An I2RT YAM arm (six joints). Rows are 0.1 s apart.
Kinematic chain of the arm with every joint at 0, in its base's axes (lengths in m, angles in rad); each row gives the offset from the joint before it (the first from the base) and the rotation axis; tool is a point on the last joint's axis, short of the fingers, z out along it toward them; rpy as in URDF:
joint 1: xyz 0 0 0.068 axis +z
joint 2: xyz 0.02 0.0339 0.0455 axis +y
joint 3: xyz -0.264 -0.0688 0 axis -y
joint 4: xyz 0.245 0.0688 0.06 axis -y
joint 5: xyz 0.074 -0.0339 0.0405 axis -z
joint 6: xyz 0.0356 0 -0.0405 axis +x
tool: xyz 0 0 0 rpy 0 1.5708 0
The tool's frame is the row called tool.
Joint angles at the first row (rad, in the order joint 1, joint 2, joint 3, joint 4, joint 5, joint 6):
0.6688, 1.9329, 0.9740, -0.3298, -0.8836, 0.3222
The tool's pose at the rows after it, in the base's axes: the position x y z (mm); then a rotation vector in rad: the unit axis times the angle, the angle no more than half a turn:
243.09, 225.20, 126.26, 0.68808, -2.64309, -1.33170
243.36, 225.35, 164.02, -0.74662, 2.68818, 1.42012
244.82, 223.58, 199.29, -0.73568, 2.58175, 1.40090
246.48, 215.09, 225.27, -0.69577, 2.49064, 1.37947
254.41, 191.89, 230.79, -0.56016, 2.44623, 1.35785
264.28, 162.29, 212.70, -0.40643, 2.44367, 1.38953
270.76, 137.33, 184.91, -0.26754, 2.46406, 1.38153
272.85, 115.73, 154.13, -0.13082, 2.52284, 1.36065
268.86, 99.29, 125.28, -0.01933, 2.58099, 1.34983
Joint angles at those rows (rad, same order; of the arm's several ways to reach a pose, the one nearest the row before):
0.6658, 1.8518, 0.9756, -0.3360, -0.8591, 0.3221
0.6673, 1.7383, 0.9847, -0.3175, -0.8361, 0.3512
0.6627, 1.6492, 1.0153, -0.3221, -0.8039, 0.3758
0.6413, 1.5740, 1.0232, -0.3053, -0.7748, 0.3988
0.5694, 1.5203, 0.9759, -0.2441, -0.7578, 0.4447
0.4681, 1.5140, 0.8869, -0.1491, -0.8020, 0.4906
0.3839, 1.5446, 0.7996, -0.0539, -0.8161, 0.5153
0.3133, 1.5998, 0.7319, -0.0016, -0.8191, 0.5246
0.2625, 1.6581, 0.6690, 0.0460, -0.8237, 0.5292

